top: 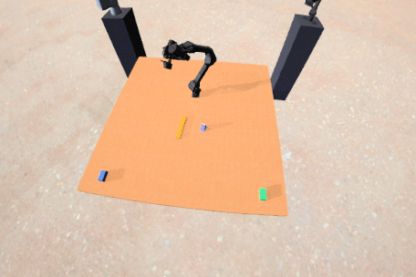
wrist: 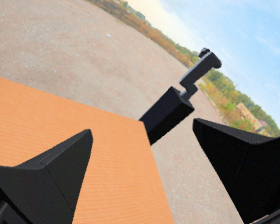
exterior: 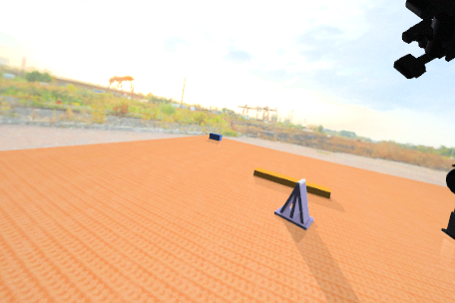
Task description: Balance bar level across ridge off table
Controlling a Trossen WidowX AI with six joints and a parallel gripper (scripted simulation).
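Right now the yellow bar is 380 mm below my gripper tip, 340 mm ahead of it and 160 mm to the left of it. Also, from my gripper tip: green block: 750 mm ahead, 720 mm to the left, 370 mm below; blue block: 750 mm ahead, 370 mm below, 280 mm to the right; pale purple wedge-shaped ridge: 350 mm below, 330 mm ahead, 320 mm to the left.
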